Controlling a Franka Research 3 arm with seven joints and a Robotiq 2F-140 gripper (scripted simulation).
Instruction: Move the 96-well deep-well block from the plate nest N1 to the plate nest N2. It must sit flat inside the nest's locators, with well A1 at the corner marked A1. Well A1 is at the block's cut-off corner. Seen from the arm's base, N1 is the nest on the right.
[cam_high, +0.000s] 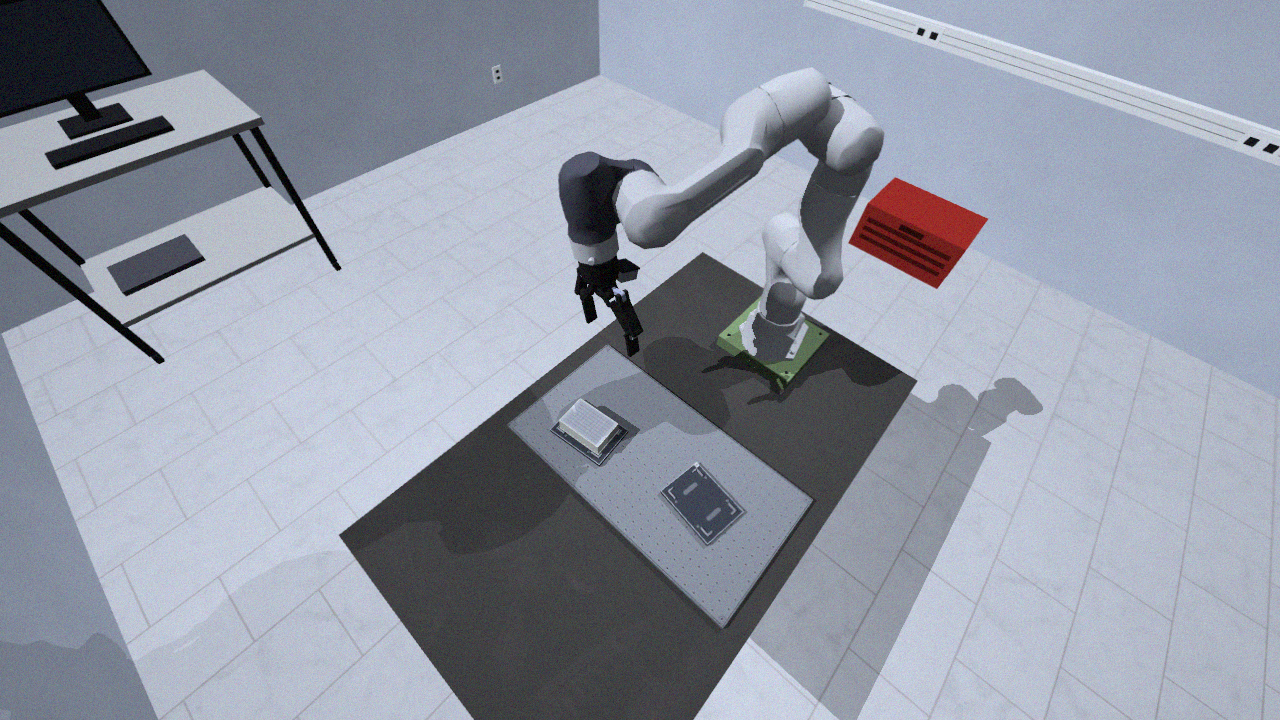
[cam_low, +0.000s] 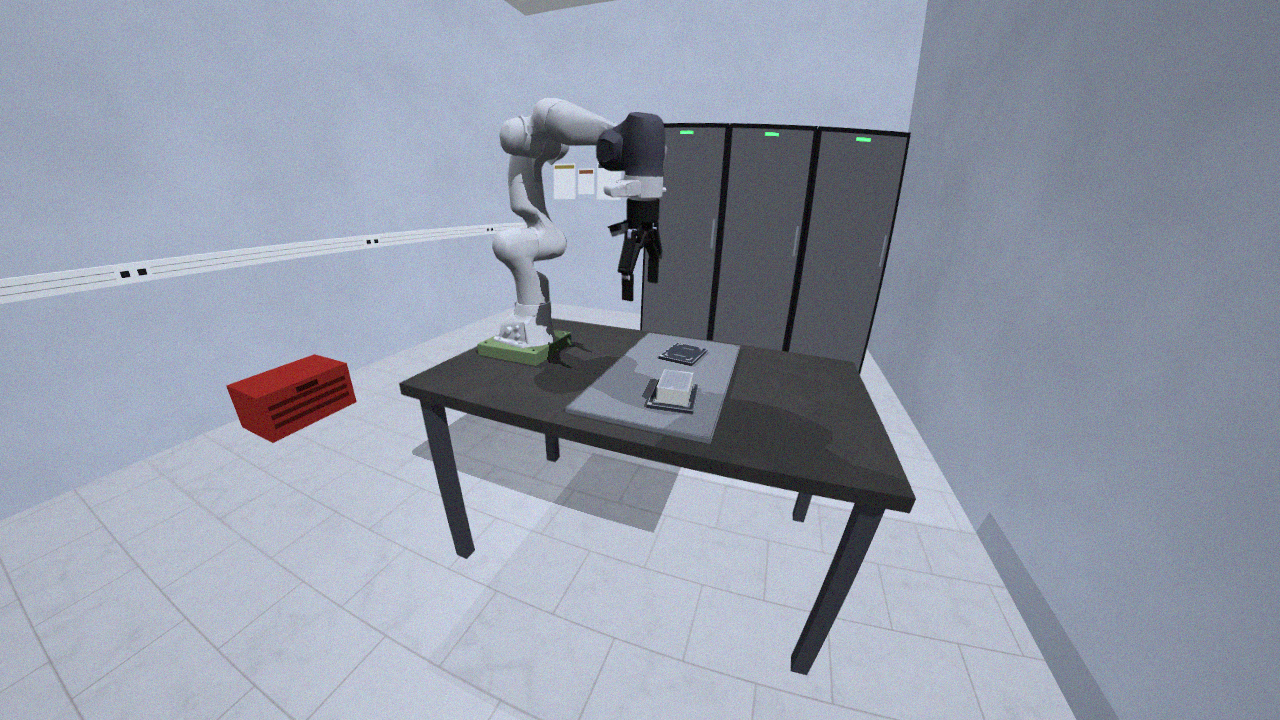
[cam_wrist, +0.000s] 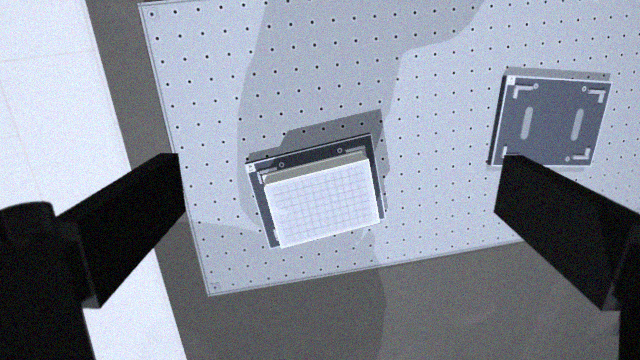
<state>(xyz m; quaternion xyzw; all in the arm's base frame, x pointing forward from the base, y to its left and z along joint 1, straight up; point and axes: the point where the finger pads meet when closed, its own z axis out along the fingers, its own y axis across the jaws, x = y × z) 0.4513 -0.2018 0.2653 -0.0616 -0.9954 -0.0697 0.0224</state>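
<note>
The white 96-well deep-well block lies 260 mm below my hand, 100 mm ahead of it and 20 mm to the left of it. The rest, counted from my hand: dark plate nest 350 mm to the left, 290 mm below, 60 mm ahead.
</note>
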